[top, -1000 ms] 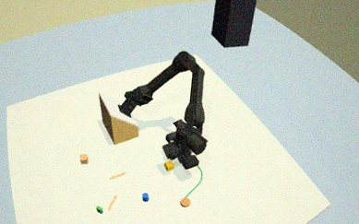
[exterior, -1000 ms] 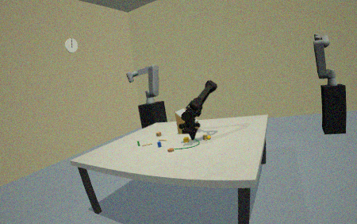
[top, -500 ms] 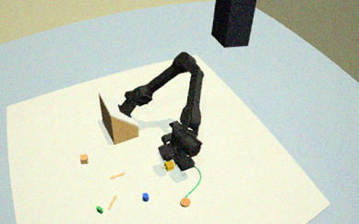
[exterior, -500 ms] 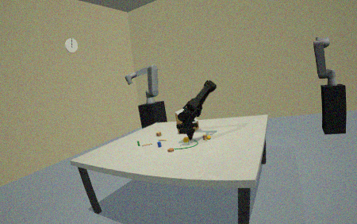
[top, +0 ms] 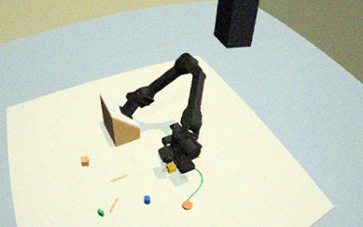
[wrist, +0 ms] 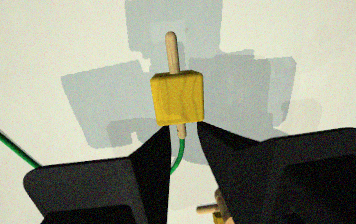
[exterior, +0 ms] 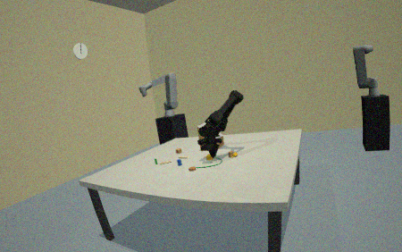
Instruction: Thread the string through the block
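My gripper tip is now 10 mm to the left of the thin wooden stick. From my gripper tip the other things lie so: yellow block: 10 mm ahead, 30 mm to the right; then round wooden button: 200 mm ahead, 30 mm to the right, 10 mm below; then tan cylinder: 60 mm behind, 90 mm to the left.
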